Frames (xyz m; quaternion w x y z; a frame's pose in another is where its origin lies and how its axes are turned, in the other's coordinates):
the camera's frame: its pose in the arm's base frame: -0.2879 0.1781 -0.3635 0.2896 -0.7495 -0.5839 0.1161
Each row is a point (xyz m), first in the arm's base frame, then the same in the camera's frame.
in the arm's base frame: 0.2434 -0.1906 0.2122
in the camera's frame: -0.0983 0.1568 -0.8458
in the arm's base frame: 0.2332 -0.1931 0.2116
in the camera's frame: -0.1037 0.1493 -0.8409
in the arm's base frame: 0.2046 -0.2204 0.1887
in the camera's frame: -0.1415 0.1433 -0.8159
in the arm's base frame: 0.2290 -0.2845 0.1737
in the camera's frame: -0.1973 0.1812 -0.8355
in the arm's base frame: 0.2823 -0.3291 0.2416
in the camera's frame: -0.2127 0.1923 -0.9308
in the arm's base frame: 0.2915 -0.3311 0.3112
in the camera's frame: -0.2004 0.1604 -0.9921
